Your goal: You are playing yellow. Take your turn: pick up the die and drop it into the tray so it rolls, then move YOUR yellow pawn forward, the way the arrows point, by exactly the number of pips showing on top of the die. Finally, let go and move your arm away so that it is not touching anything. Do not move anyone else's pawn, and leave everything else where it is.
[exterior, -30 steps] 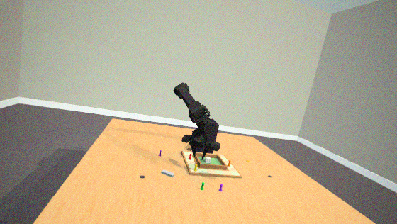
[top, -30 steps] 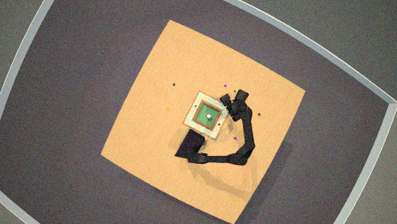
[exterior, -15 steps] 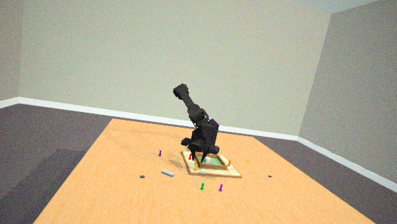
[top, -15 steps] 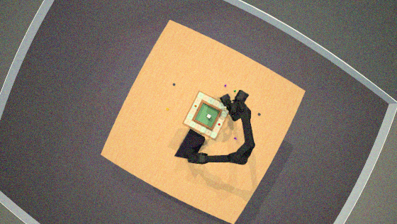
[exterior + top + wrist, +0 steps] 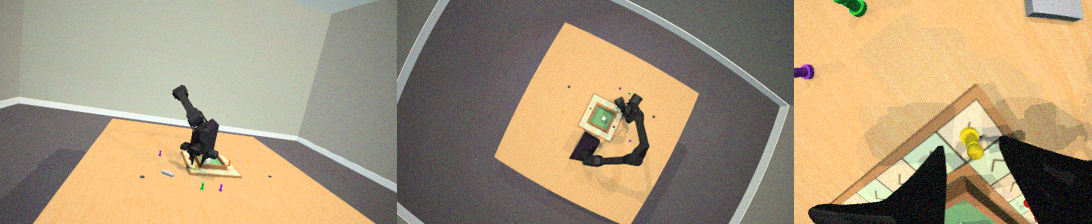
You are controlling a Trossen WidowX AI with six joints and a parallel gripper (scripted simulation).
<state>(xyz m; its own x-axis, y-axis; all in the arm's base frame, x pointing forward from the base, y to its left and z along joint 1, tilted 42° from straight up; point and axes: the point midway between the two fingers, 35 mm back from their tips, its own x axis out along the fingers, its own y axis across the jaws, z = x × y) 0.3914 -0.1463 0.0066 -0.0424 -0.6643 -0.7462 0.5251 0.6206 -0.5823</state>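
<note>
Right now my gripper tip is 1 cm above the yellow pawn. From my gripper tip the other things lie so: grey block 4 cm ahead, 14 cm to the right, 3 cm below; green pawn 15 cm ahead, 2 cm below; red pawn 14 cm behind, 1 cm below.
</note>
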